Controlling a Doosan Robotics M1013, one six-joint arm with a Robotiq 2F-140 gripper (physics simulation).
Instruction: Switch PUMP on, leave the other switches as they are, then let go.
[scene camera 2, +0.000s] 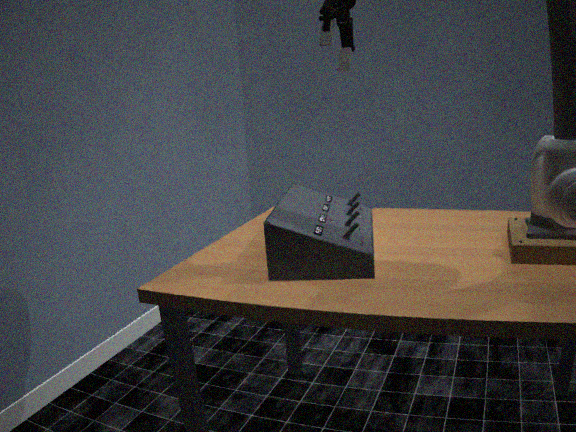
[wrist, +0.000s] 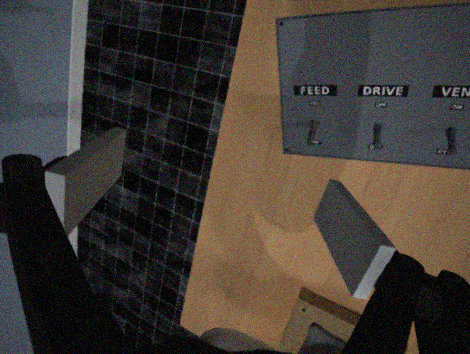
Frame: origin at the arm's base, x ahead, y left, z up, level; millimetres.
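Seen in the pictures: gripper, fingertip midpoint: (scene camera 2: 334, 58) (wrist: 226, 176); arm's base at its link origin: (scene camera 2: 555, 230).
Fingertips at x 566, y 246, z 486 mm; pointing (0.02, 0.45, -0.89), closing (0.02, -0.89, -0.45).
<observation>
Pixels of each thing's top centre, then the offset from my fingertips to it. "pt": a spot on its surface instead. Level surfaces: height alone.
- FEED switch at its top centre: (wrist: 310, 134) dx -21, dy +16, dz -414 mm
- DRIVE switch at its top centre: (wrist: 377, 138) dx +14, dy -99, dz -414 mm
- edge at a spot on its surface: (wrist: 450, 139) pt dx +53, dy -209, dz -430 mm
- wooden table at its surface level: dz -540 mm
The dark grey sloped switch box (scene camera 2: 320, 255) (wrist: 335, 55) stands on the table. Four black levers show on its slope in the scene view, all tilted alike; their labels are too small to read there. In the wrist view the FEED switch (wrist: 313, 132), DRIVE switch (wrist: 377, 135) and a switch labelled "VEN", cut by the edge, (wrist: 450, 139) show, with their levers below the ON marks. The PUMP label does not show in the wrist view. My gripper (scene camera 2: 335, 50) (wrist: 226, 176) is open and empty, high above the box and apart from it.
The wooden table (scene camera 2: 450, 295) (wrist: 235, 165) bears the box on its left part. The pale robot base (scene camera 2: 547, 192) stands on a mounting plate (scene camera 2: 542, 254) (wrist: 295, 320) at the right. A grey wall (scene camera 2: 125, 125) rises behind and left; dark tiled floor (scene camera 2: 400, 380) (wrist: 155, 100) lies below.
</observation>
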